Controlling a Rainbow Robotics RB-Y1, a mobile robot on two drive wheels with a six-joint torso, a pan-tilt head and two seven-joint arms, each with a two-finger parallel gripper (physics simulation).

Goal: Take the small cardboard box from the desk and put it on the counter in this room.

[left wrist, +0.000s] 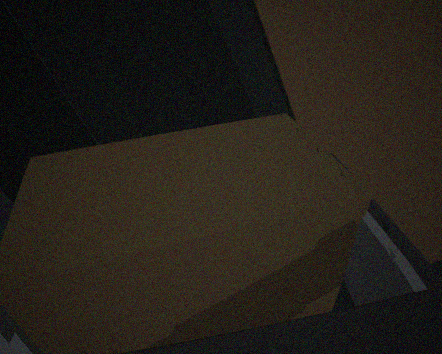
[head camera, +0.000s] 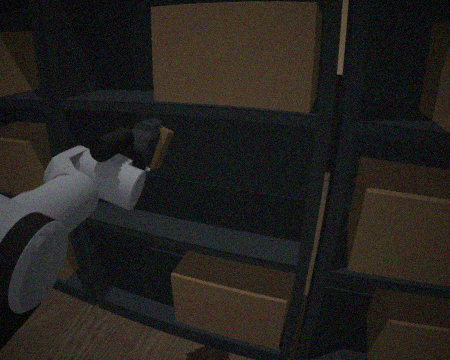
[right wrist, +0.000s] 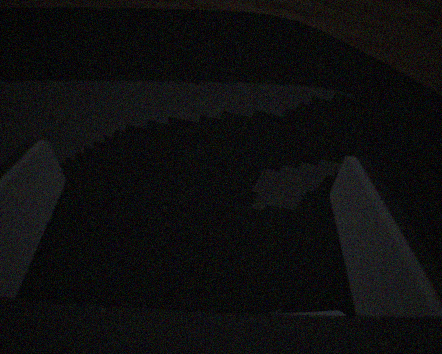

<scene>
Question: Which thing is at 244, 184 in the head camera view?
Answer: A dark shelving unit.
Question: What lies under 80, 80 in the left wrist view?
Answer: A dark shelving unit.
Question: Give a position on a brown cardboard box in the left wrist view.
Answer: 185, 235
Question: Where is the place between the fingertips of my left gripper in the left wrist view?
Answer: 185, 195
</scene>
